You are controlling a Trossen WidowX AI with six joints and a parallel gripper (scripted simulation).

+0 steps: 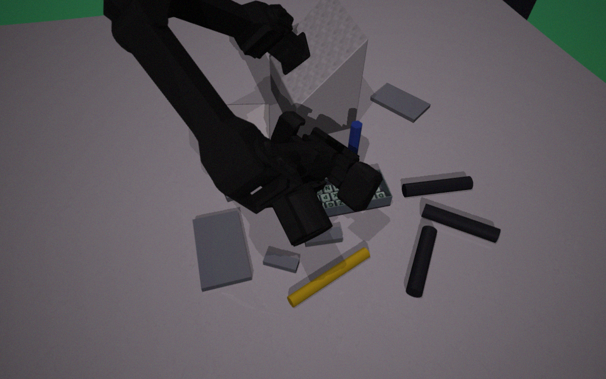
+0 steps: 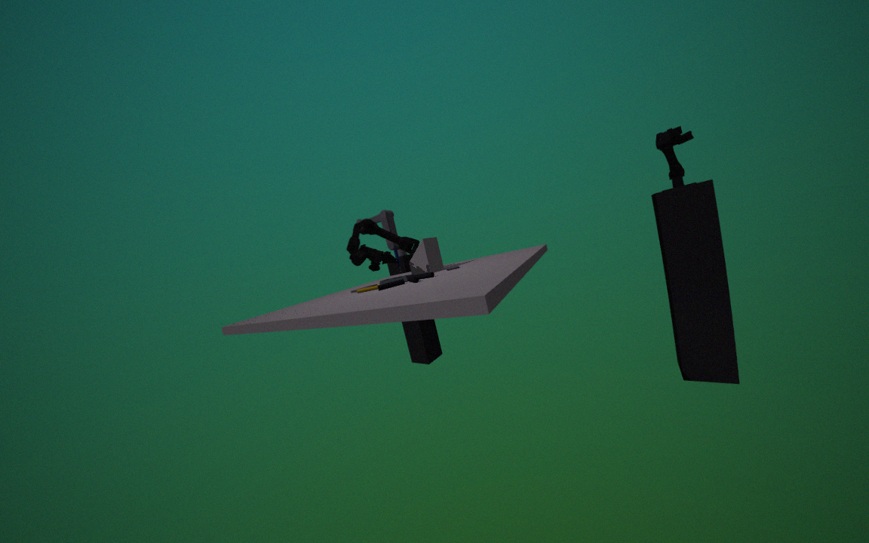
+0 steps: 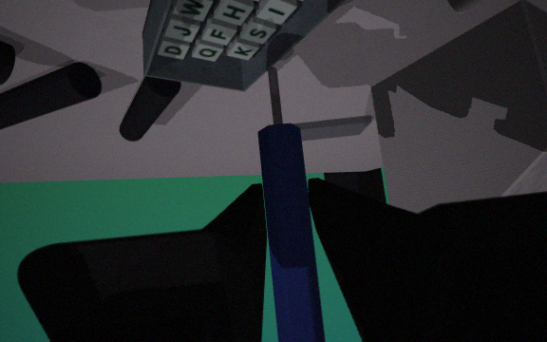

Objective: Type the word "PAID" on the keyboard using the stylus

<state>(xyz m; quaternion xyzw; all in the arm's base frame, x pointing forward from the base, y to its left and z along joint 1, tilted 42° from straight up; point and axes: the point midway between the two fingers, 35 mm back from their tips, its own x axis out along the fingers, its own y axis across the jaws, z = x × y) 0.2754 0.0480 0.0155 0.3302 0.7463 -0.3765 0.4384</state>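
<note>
My gripper tip is now 90 mm to the left of the pale cylinder, 90 mm above it and 80 mm past it. From my gripper tip the other things lie so: stylus (10 mm below); yellow cylinder (160 mm ahead, 90 mm below, 70 mm to the right); grey slab (220 mm behind, 170 mm to the left, 100 mm below).
</note>
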